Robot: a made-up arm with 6 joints. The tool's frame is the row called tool.
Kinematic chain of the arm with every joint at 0, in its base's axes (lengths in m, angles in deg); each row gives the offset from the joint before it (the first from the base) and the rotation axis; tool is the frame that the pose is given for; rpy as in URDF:
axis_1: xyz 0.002 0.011 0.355 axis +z
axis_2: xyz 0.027 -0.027 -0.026 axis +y
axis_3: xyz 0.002 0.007 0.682 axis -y
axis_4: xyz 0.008 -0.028 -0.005 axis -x
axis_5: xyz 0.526 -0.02 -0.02 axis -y
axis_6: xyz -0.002 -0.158 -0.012 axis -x
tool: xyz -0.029 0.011 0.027 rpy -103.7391 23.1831 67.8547
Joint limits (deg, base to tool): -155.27..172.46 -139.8..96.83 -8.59..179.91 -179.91..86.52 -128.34..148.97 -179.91..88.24
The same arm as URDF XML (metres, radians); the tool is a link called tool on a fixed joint. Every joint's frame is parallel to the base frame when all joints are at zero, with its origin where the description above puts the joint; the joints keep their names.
<robot name="arm">
<joint name="axis_1" type="revolute"><parent link="base"/><child link="link1"/><origin xyz="0.002 0.011 0.355" rpy="0 0 0"/><axis xyz="0 0 1"/><limit lower="-2.71" upper="3.01"/></joint>
<joint name="axis_2" type="revolute"><parent link="link1"/><child link="link2"/><origin xyz="0.027 -0.027 -0.026" rpy="0 0 0"/><axis xyz="0 1 0"/><limit lower="-2.44" upper="1.69"/></joint>
<joint name="axis_3" type="revolute"><parent link="link2"/><child link="link3"/><origin xyz="0.002 0.007 0.682" rpy="0 0 0"/><axis xyz="0 -1 0"/><limit lower="-0.1499" upper="3.14"/></joint>
<joint name="axis_4" type="revolute"><parent link="link3"/><child link="link4"/><origin xyz="0.008 -0.028 -0.005" rpy="0 0 0"/><axis xyz="-1 0 0"/><limit lower="-3.14" upper="1.5101"/></joint>
<joint name="axis_5" type="revolute"><parent link="link4"/><child link="link5"/><origin xyz="0.526 -0.02 -0.02" rpy="0 0 0"/><axis xyz="0 -1 0"/><limit lower="-2.24" upper="2.6"/></joint>
<joint name="axis_6" type="revolute"><parent link="link5"/><child link="link6"/><origin xyz="-0.002 -0.158 -0.012" rpy="0 0 0"/><axis xyz="-1 0 0"/><limit lower="-3.14" upper="1.5401"/></joint>
<joint name="tool_joint" type="fixed"><parent link="link6"/><child link="tool"/><origin xyz="-0.029 0.011 0.027" rpy="-1.8106 0.4046 1.1843"/></joint>
<link name="base"/>
<link name="link1"/>
<link name="link2"/>
<link name="link3"/>
<link name="link4"/>
<link name="link5"/>
<link name="link6"/>
<link name="tool"/>
</robot>

